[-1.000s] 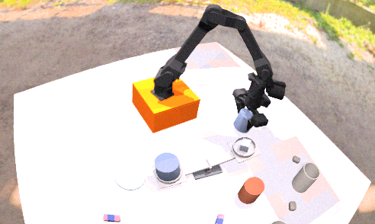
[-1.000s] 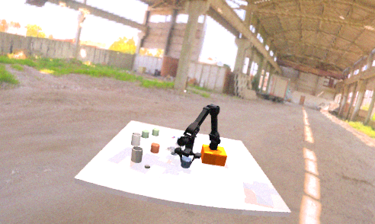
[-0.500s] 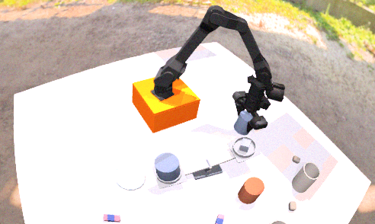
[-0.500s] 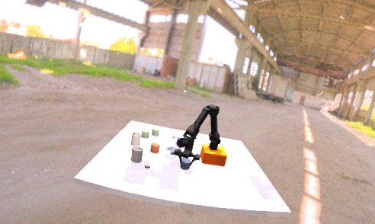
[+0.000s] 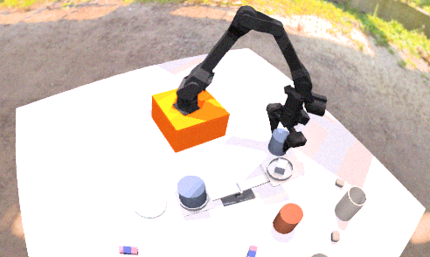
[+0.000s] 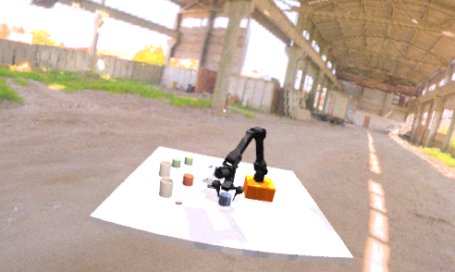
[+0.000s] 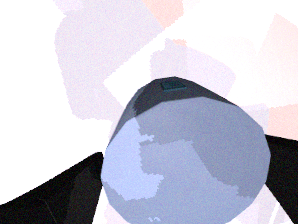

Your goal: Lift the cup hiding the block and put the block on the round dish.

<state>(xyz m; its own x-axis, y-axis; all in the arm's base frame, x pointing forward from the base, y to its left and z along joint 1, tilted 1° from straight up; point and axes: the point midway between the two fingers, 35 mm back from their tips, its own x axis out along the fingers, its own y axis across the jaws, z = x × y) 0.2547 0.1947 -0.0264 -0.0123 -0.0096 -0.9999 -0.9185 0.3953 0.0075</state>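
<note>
My gripper tip is 80 mm past the round white dish, 470 mm to the left of it and 30 mm above it. Round my gripper tip: red-brown cylinder 200 mm ahead, 210 mm to the right, 10 mm above.
</note>
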